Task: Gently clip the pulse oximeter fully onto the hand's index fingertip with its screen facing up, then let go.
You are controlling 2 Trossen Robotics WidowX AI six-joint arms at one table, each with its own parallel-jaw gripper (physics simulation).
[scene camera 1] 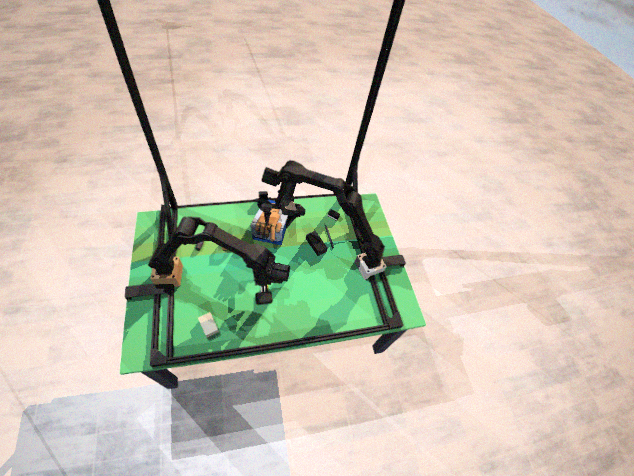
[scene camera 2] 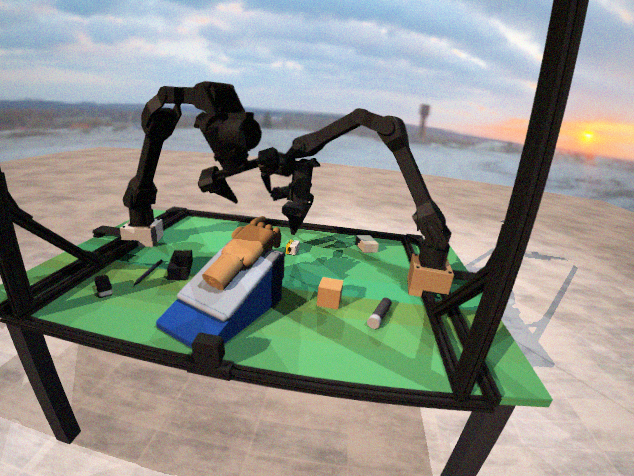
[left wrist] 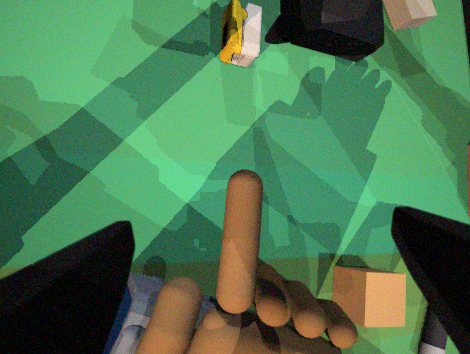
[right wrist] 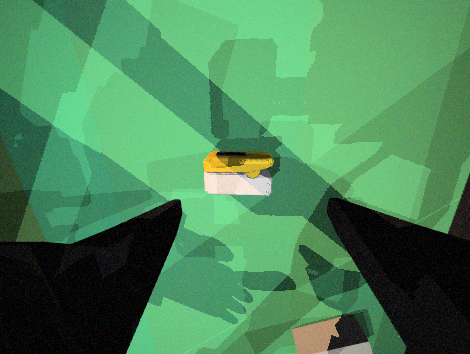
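The pulse oximeter, half yellow and half white, lies on its side on the green table, apart from the hand. The tan hand rests on a sloped white pad with a blue base. Its index finger sticks out, its tip bare. My left gripper is open and empty above the hand, its fingers either side of the index finger. My right gripper is open and empty above the oximeter, which shows between and beyond the fingertips. In scene camera 1 the right arm hides the oximeter.
An orange cube and a dark cylinder lie right of the wedge in scene camera 2. A black box, a pen and a small black block lie left. A pale block lies beyond the oximeter.
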